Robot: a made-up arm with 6 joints. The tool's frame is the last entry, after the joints. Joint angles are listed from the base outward. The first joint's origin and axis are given. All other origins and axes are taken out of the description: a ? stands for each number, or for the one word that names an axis. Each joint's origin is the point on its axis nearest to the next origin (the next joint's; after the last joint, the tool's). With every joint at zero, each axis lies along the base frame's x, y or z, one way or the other. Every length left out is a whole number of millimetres.
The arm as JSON. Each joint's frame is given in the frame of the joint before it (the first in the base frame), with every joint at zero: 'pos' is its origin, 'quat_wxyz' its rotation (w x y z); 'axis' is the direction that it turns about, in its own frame. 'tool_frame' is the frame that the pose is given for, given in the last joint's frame.
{
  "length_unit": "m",
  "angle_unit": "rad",
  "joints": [
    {
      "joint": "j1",
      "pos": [
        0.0,
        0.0,
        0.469
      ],
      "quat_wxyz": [
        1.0,
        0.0,
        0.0,
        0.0
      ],
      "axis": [
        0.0,
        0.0,
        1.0
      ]
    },
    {
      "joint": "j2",
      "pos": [
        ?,
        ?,
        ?
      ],
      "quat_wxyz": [
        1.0,
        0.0,
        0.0,
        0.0
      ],
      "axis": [
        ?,
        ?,
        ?
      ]
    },
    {
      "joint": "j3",
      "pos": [
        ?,
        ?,
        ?
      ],
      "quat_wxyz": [
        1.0,
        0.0,
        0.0,
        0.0
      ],
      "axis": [
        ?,
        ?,
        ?
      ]
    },
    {
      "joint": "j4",
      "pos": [
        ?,
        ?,
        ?
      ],
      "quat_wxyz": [
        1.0,
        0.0,
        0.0,
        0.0
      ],
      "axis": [
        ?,
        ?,
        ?
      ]
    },
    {
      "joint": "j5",
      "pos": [
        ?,
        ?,
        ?
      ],
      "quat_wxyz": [
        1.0,
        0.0,
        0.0,
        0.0
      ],
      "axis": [
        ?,
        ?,
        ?
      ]
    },
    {
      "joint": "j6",
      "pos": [
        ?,
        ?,
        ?
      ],
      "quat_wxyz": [
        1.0,
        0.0,
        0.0,
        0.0
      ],
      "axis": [
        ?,
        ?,
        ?
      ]
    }
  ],
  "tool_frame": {
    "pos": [
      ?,
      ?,
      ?
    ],
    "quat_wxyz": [
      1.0,
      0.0,
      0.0,
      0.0
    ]
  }
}
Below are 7 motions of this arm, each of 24 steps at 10 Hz.
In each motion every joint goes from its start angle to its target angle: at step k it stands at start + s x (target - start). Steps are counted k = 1, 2, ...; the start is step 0. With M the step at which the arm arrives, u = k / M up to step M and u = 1 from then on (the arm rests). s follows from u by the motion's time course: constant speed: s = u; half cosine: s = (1 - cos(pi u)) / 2; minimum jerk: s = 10 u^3 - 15 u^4 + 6 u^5.
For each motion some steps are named. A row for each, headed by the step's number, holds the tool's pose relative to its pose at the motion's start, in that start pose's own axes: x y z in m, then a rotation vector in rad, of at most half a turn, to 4 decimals.
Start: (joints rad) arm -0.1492 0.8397 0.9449 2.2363 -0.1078 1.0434
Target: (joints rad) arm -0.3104 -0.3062 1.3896 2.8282 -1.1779 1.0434
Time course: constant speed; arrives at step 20
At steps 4, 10, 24:
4: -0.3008 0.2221 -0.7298 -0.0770 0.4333 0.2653
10: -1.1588 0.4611 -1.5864 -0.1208 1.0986 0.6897
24: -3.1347 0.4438 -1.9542 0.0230 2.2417 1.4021

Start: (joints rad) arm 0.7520 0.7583 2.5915 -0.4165 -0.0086 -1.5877
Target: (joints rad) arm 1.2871 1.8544 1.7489 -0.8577 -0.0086 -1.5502
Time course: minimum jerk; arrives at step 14
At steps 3, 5, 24:
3: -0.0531 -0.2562 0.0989 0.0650 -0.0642 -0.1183
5: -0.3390 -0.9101 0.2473 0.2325 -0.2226 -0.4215
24: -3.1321 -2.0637 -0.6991 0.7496 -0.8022 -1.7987

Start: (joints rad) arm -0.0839 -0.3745 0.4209 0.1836 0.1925 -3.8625
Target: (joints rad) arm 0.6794 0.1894 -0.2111 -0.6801 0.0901 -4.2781
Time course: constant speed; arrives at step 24
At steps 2, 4, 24:
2: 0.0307 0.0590 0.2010 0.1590 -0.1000 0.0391
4: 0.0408 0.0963 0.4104 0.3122 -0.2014 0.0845
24: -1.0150 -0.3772 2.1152 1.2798 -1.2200 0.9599

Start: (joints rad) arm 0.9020 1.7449 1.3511 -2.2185 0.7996 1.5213
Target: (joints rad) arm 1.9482 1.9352 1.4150 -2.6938 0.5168 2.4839
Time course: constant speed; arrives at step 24
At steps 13, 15, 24:
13: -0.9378 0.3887 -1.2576 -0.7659 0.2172 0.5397
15: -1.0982 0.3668 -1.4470 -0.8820 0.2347 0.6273
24: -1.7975 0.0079 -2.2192 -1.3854 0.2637 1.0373

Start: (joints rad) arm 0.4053 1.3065 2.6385 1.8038 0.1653 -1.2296
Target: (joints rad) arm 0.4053 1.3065 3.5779 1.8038 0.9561 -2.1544
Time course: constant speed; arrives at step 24
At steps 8, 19, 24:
8: -0.1803 -0.2147 0.4513 0.2158 -0.3223 0.1319
19: -0.6594 -0.4004 0.9588 0.3600 -0.6364 0.4430
24: -0.9410 -0.4333 1.1216 0.3661 -0.7101 0.6056

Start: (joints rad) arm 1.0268 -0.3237 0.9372 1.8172 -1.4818 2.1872
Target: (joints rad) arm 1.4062 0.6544 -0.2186 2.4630 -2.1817 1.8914
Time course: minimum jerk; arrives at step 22
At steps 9, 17, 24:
9: -0.5052 -0.7657 1.0524 -0.5344 0.1533 -0.0155
17: -1.5474 -0.1377 2.8410 -1.0290 0.8569 -0.4529
24: -1.6134 0.0964 2.9924 -1.0425 0.9607 -0.5624

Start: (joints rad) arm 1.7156 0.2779 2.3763 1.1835 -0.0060 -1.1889
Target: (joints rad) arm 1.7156 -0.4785 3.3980 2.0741 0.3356 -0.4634
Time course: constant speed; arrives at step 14
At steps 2, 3, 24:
2: -0.0389 0.0096 0.5120 -0.2340 -0.2714 0.0171
3: -0.1013 0.0142 0.7556 -0.3531 -0.4047 0.0035
24: -1.9529 0.0447 2.1092 -1.4501 -1.4353 -1.1421

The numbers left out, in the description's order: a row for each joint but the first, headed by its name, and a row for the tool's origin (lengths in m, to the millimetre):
j2: xyz 0.115 0.0 0.0, axis 0.0 1.0 0.0
j3: xyz 0.0 0.0 1.123, axis 0.0 -1.0 0.0
j4: xyz 1.561 0.0 0.259, axis -1.0 0.0 0.0
j5: xyz 0.0 0.0 0.0, axis 0.0 -1.0 0.0
j6: xyz 0.15 0.0 0.0, axis -1.0 0.0 0.0
tool: xyz 0.0 0.0 0.0

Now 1 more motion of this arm.
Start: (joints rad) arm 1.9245 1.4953 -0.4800 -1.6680 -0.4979 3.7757
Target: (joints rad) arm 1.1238 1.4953 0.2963 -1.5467 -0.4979 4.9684
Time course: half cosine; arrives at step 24
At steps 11, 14, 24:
11: -0.3435 -0.2518 -0.5556 -0.4134 0.2670 -0.3504
14: -0.5748 -0.2347 -0.8254 -0.5750 0.4716 -0.4269
24: -1.0796 0.0624 -1.2872 -0.8236 0.9316 -0.3734

